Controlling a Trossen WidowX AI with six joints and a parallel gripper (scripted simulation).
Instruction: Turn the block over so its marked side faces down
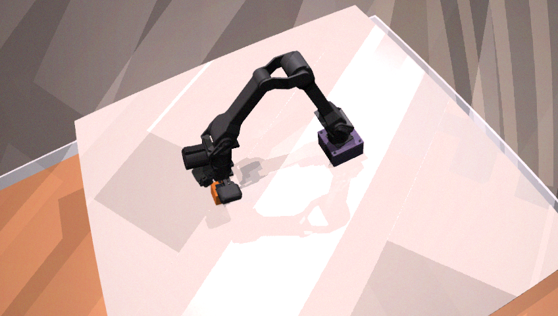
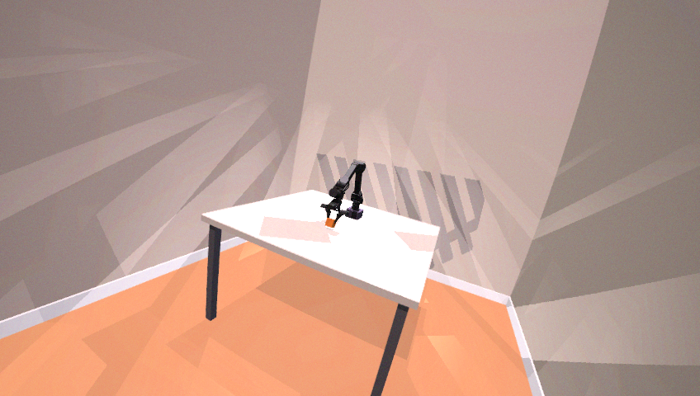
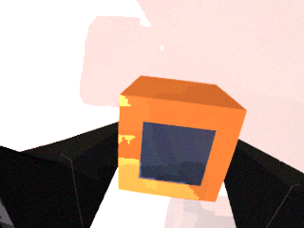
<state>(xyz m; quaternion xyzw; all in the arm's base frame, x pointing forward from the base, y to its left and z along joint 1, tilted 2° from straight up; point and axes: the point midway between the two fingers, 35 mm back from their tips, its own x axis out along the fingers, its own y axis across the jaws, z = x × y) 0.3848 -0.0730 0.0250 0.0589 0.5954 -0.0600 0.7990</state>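
The orange block is 10 mm above my gripper tip.
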